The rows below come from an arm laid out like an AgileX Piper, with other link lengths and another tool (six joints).
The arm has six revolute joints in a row. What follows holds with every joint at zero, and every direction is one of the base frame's. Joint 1 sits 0.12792 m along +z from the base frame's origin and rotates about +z. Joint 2 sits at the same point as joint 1 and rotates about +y. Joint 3 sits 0.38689 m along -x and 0.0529 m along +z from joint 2 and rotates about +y. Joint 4 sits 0.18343 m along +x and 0.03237 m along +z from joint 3 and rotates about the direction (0.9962, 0, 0.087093). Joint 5 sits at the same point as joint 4 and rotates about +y. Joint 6 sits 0.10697 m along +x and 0.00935 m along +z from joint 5 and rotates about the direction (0.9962, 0, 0.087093). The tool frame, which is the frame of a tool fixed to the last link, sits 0.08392 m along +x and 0.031 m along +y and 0.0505 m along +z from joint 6; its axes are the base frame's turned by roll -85.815, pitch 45.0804 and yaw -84.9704 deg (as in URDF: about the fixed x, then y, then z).
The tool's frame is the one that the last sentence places.
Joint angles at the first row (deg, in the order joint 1, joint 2, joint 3, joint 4, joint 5, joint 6):
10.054 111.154 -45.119 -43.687 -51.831 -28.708
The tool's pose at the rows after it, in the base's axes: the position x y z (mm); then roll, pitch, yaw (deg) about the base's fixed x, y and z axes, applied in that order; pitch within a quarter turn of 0, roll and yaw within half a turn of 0:
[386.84, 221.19, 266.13, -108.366, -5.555, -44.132]
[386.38, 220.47, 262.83, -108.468, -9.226, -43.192]
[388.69, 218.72, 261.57, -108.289, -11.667, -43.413]
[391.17, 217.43, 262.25, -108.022, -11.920, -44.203]
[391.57, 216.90, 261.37, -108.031, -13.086, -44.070]
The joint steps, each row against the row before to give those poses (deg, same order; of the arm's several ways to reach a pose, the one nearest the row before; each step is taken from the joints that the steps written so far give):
-0.001 0.000 0.000 -0.001 0.000 -2.056
0.000 0.000 0.002 0.110 -0.001 -3.855
0.001 -0.001 -0.002 1.109 0.002 -2.978
0.000 0.000 0.000 1.043 -0.001 -0.686
-0.001 0.001 -0.001 0.228 0.001 -1.300

